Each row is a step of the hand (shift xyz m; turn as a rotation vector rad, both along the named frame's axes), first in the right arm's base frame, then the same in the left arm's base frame.
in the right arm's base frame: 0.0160 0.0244 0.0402 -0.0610 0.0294 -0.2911
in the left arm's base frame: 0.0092 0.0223 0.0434 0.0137 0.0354 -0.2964
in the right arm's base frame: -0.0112 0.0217 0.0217 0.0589 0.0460 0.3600
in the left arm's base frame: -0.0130 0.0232 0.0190 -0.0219 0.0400 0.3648
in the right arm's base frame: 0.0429 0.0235 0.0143 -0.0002 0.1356 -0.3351
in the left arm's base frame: 0.0411 0.0176 0.0245 0.0967 0.1321 -0.3223
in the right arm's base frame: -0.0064 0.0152 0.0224 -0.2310 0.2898 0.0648
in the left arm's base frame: -0.0094 0.0161 0.0207 -0.1991 0.3188 0.0163
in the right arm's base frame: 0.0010 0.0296 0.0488 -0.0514 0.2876 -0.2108
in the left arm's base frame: -0.0066 0.0295 0.0484 0.0384 0.2905 -0.2096
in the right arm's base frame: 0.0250 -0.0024 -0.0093 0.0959 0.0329 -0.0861
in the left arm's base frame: 0.0259 -0.0058 -0.0032 0.1170 0.0190 -0.0604
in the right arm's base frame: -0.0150 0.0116 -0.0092 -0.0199 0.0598 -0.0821
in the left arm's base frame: -0.0107 0.0135 -0.0122 0.0081 0.0614 -0.0829
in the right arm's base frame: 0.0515 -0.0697 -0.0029 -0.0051 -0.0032 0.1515
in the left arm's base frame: 0.0410 -0.0760 0.0075 -0.0410 -0.0015 0.1460
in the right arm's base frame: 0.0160 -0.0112 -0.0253 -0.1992 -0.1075 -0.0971
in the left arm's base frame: 0.0199 -0.0134 -0.0211 -0.1832 -0.0802 -0.1437
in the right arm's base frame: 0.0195 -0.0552 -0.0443 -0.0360 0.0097 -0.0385
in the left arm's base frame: 0.0219 -0.0576 -0.0399 -0.0243 0.0142 -0.0456
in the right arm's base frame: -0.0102 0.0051 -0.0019 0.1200 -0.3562 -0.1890
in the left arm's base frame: -0.0087 0.0064 -0.0041 0.1126 -0.3704 -0.1647
